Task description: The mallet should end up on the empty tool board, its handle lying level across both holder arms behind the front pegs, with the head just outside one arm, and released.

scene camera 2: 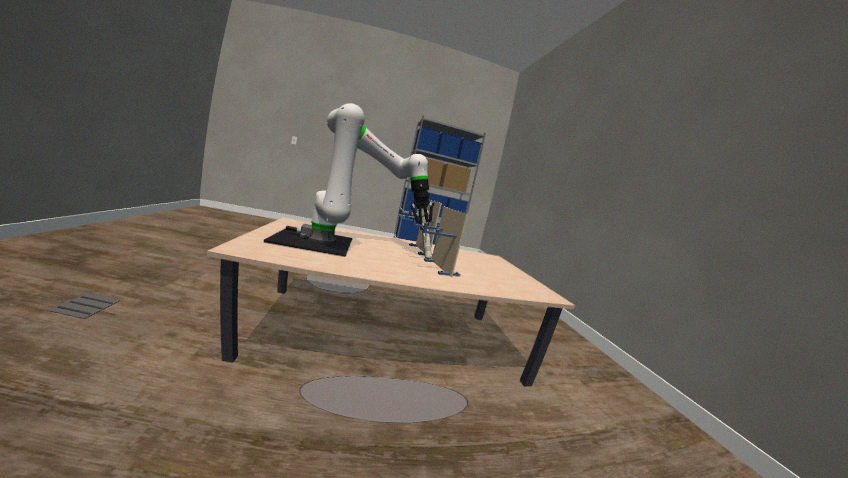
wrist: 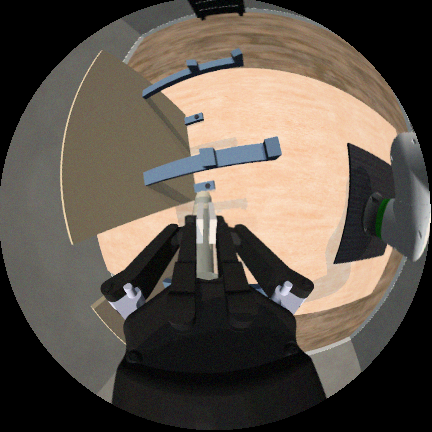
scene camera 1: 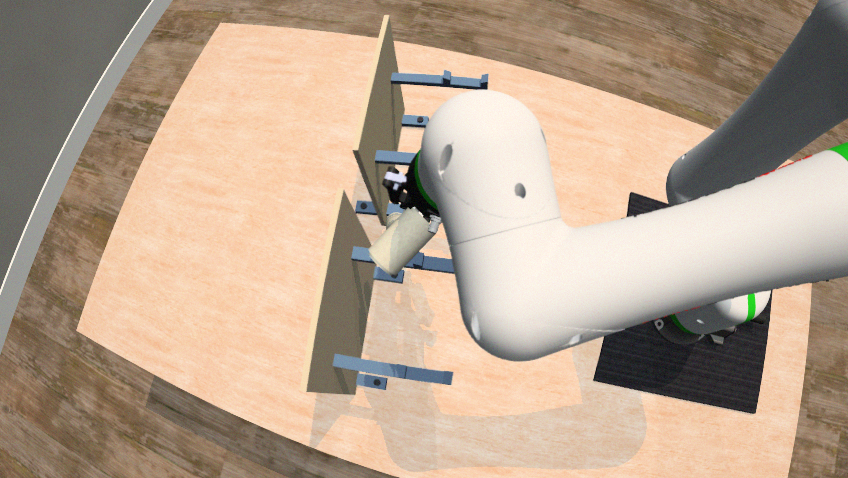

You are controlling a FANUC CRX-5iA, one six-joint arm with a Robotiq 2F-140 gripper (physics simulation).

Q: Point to a tool board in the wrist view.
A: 112,319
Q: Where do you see a tool board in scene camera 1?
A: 332,362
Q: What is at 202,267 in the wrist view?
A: A cream mallet.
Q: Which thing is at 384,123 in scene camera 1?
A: A tool board.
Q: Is my gripper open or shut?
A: Shut.
